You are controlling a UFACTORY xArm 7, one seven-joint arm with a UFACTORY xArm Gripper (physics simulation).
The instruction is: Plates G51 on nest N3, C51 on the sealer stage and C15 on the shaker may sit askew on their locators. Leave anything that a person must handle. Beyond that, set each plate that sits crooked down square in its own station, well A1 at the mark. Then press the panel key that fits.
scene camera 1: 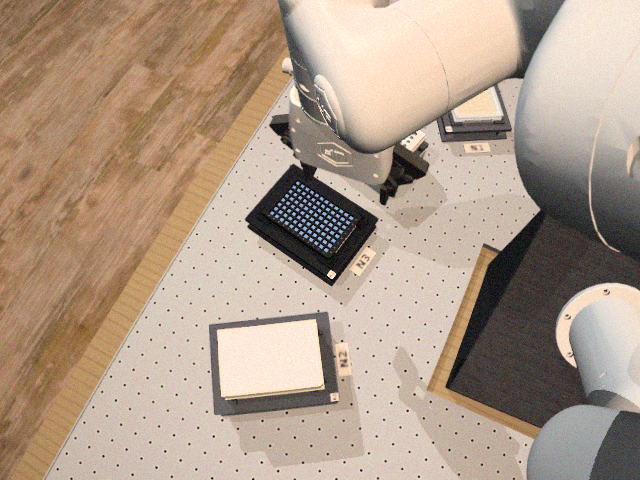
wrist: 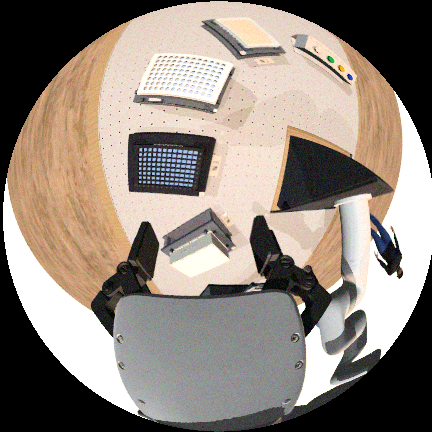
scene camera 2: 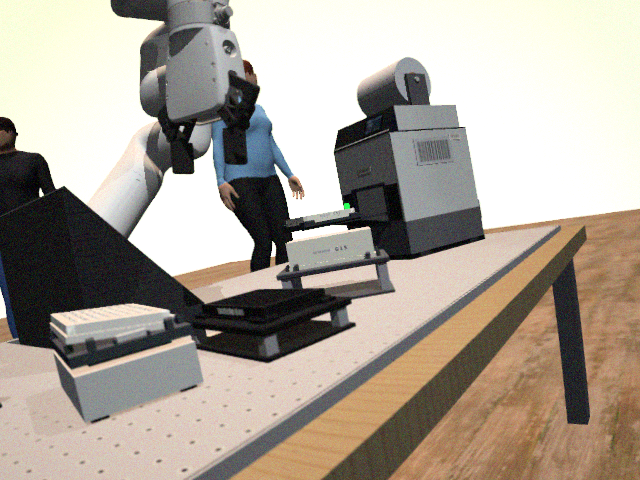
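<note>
My gripper (scene camera 1: pixel 346 183) (scene camera 2: pixel 209 152) (wrist: pixel 201 230) is open and empty, high above the table. Black plate G51 (scene camera 1: pixel 312 217) (scene camera 2: pixel 266 299) (wrist: pixel 169 166), with blue wells, lies on dark nest N3 (scene camera 1: pixel 273 236); its edges look about parallel to the nest's. White plate C15 (scene camera 2: pixel 111 320) (wrist: pixel 185 75) sits on the grey shaker (scene camera 2: pixel 129 377); in scene camera 2 a gap shows under its near side. Low plate C51 (scene camera 2: pixel 328 214) lies on the sealer stage (scene camera 2: pixel 372 217); its seating is unclear. The key panel (wrist: pixel 307 45) has green (wrist: pixel 331 59), orange (wrist: pixel 342 68) and blue (wrist: pixel 350 77) keys.
A tall white plate (scene camera 1: pixel 270 356) (scene camera 2: pixel 330 249) (wrist: pixel 200 257) stands on N2. A pale yellow plate (scene camera 1: pixel 478 105) (wrist: pixel 249 32) stands on N1. The sealer (scene camera 2: pixel 434 180) stands behind N2 in scene camera 2. A black wedge (scene camera 2: pixel 77 268) (wrist: pixel 325 172) is beside the arm base. Two people stand beyond the table.
</note>
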